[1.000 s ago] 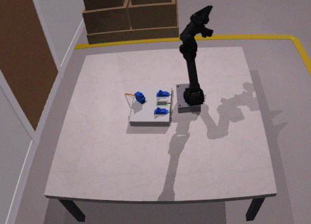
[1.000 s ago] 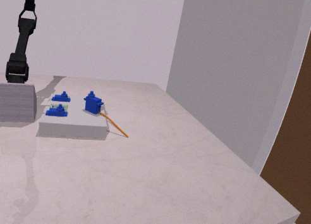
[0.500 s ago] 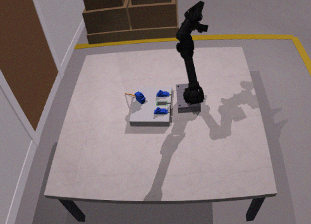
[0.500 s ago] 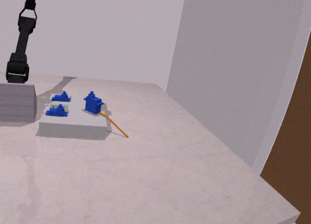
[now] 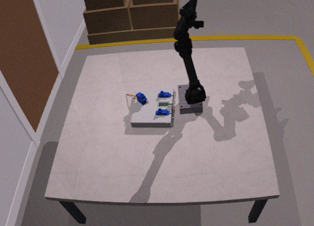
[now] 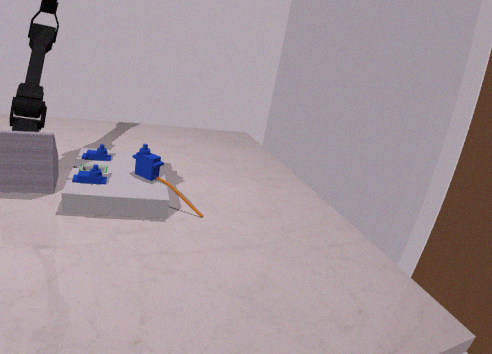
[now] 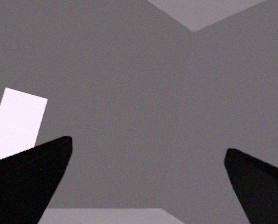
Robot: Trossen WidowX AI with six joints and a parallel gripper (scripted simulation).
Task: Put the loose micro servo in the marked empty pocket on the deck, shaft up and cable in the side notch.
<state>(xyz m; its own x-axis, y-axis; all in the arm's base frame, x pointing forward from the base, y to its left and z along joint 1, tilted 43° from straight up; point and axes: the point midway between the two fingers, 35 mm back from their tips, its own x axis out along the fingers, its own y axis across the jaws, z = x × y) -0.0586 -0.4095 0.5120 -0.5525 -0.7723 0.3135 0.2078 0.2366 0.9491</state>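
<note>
Right now the grey deck is 75 cm below my gripper tip, 32 cm ahead of it and 8 cm to the right of it.
</note>
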